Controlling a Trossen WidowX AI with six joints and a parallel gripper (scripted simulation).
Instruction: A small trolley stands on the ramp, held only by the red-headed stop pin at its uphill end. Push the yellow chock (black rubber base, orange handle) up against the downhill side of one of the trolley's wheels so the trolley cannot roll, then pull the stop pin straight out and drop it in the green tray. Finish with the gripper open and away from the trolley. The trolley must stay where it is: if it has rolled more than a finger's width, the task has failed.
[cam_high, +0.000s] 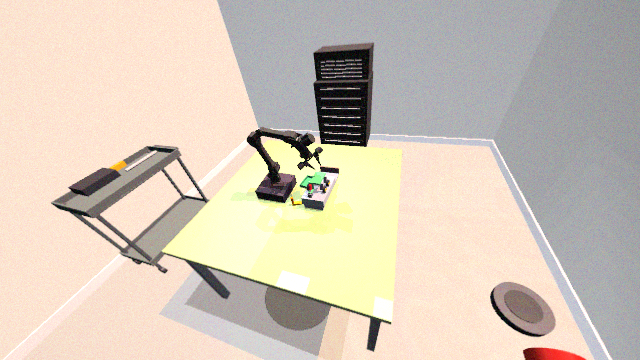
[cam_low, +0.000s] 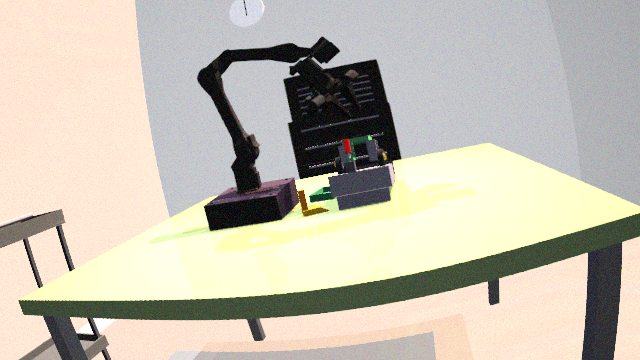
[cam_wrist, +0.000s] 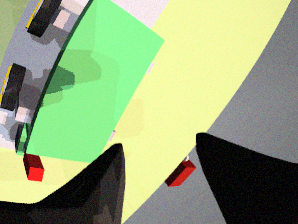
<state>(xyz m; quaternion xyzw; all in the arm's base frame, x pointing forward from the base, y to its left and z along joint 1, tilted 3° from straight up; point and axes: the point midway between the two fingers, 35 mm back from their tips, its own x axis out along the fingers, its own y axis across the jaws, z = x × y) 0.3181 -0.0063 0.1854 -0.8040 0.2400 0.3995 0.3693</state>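
The stop pin is 110 mm to the right of my gripper tip, 100 mm below it and 40 mm behind it. The rest, counted from my gripper tip: grey ramp 180 mm below, 10 mm to the right, 10 mm behind; yellow chock 200 mm below, 150 mm behind, 120 mm to the right; green trolley 110 mm below, 20 mm to the right, 10 mm behind.
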